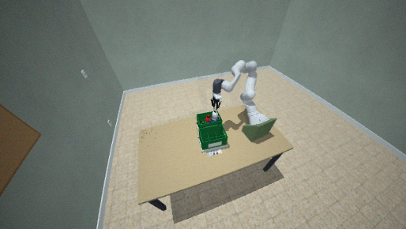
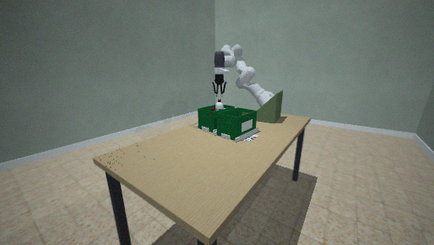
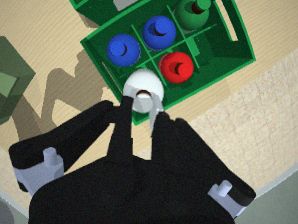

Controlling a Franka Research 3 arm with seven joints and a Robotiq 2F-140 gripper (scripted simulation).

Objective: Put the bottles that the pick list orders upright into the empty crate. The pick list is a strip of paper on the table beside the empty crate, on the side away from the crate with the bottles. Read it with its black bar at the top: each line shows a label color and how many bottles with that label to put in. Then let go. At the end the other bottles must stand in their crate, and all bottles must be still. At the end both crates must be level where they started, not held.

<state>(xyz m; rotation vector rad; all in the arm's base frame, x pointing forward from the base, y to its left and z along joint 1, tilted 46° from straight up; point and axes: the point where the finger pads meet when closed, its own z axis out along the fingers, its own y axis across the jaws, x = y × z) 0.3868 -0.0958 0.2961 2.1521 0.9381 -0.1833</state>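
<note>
Now: hand 80 mm above the white-capped bottle. Round my hand: blue-capped bottle 160 mm below, 90 mm to the left; red-labelled bottle 160 mm below, 90 mm ahead; green-capped bottle 180 mm ahead, 160 mm below, 90 mm to the left.
</note>
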